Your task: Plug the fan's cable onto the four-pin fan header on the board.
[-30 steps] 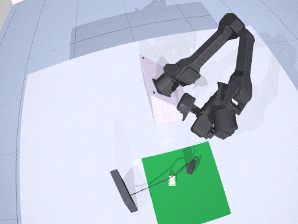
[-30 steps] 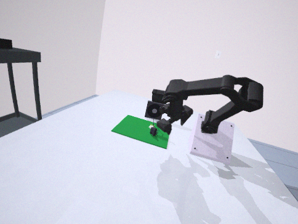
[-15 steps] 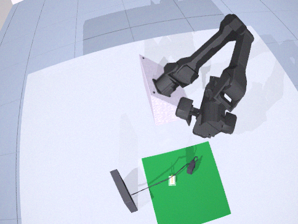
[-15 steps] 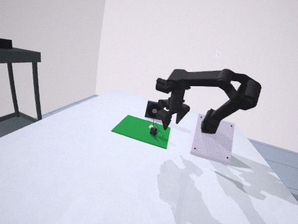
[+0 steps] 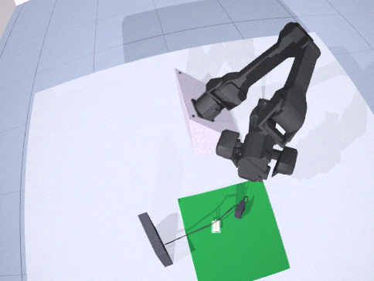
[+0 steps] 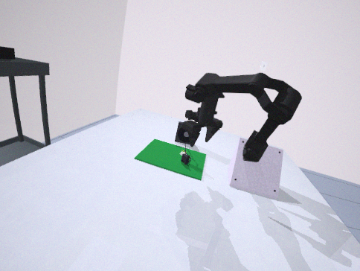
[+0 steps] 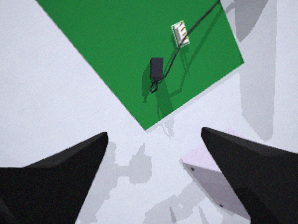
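My gripper tip is now 11 cm above the dark fan plug, 5 cm to the left of it and 4 cm short of it. Also, from my gripper tip: green board (15 cm below, 10 cm ahead, 9 cm to the right); white four-pin header (14 cm below, 12 cm to the right, 5 cm ahead); dark fan (27 cm to the right, 8 cm below, 6 cm ahead).
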